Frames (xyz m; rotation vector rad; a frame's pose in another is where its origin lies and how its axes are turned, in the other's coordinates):
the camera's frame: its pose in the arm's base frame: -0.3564 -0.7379 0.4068 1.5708 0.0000 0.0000
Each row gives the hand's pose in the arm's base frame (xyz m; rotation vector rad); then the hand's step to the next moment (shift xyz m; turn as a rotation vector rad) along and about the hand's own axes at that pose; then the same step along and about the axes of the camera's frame.
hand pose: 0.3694 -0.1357 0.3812 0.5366 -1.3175 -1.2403
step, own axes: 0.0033 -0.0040 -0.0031 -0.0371 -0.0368 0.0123
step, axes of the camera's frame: 0.0007 -0.0029 0.0053 -0.0170 -0.0445 -0.0248
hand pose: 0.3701 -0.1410 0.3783 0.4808 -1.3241 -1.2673
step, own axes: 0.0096 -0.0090 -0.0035 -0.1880 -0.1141 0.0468
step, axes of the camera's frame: -0.0027 -0.0044 0.0126 -0.0432 -0.1675 -0.1436
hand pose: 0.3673 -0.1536 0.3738 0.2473 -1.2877 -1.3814
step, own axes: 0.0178 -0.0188 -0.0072 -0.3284 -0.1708 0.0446
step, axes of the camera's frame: -0.0106 -0.0081 0.0233 -0.0309 -0.2843 -0.2392
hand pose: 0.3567 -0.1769 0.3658 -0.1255 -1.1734 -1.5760
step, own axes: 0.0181 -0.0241 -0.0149 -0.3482 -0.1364 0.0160
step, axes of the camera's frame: -0.0188 -0.0108 0.0257 0.0175 -0.2902 -0.2357
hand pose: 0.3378 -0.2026 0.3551 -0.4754 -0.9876 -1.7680
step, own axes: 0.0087 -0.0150 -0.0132 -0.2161 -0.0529 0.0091
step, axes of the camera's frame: -0.0155 -0.0076 0.0133 0.0397 -0.1679 -0.1408
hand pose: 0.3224 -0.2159 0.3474 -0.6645 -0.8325 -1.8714
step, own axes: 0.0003 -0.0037 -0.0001 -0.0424 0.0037 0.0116
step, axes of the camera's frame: -0.0035 -0.0008 -0.0009 0.0215 -0.0231 -0.0308
